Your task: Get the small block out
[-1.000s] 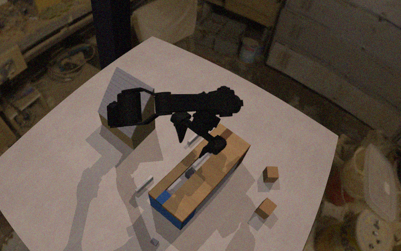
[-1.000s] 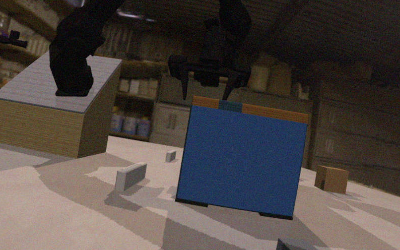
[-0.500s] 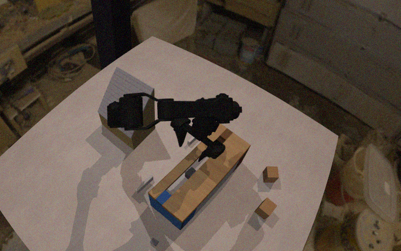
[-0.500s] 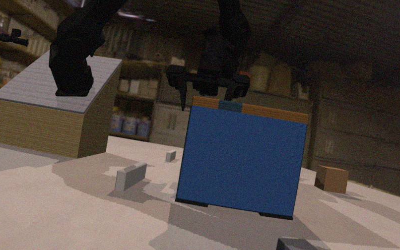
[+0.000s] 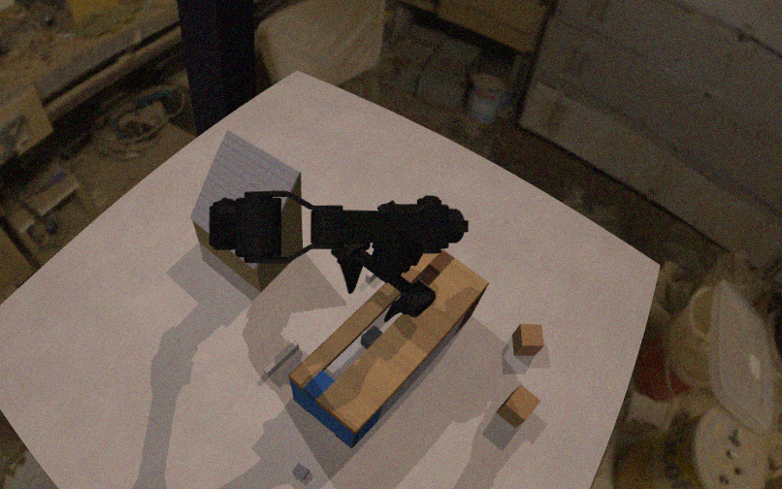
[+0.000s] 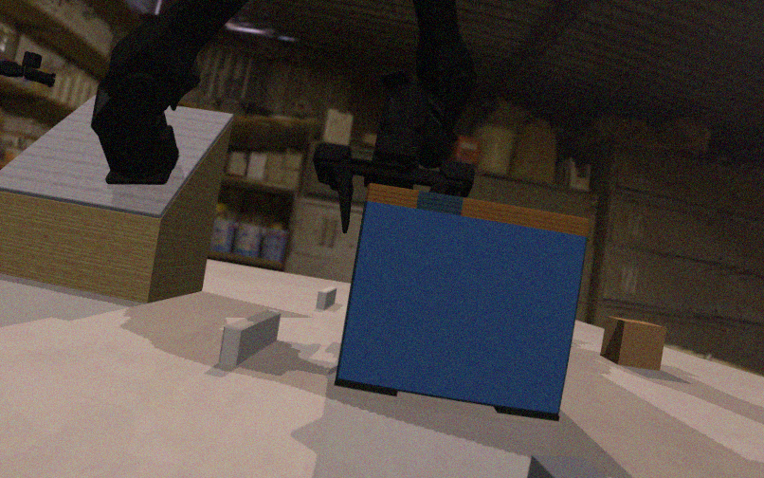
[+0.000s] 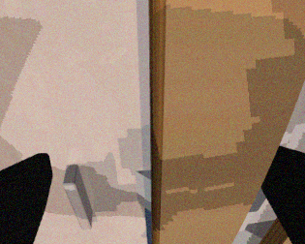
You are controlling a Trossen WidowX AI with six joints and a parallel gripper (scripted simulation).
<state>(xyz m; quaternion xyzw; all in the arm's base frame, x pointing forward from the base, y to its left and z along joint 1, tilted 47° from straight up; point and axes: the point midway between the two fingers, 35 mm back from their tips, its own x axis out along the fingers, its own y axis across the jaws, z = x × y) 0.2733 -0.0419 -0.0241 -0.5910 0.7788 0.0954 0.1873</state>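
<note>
Now: the box 40 mm below my gripper tip, 30 mm ahead of it and 10 mm to the right of it. Also, from my gripper tip: grey block 50 mm to the right, 40 mm ahead, 20 mm below.
</note>
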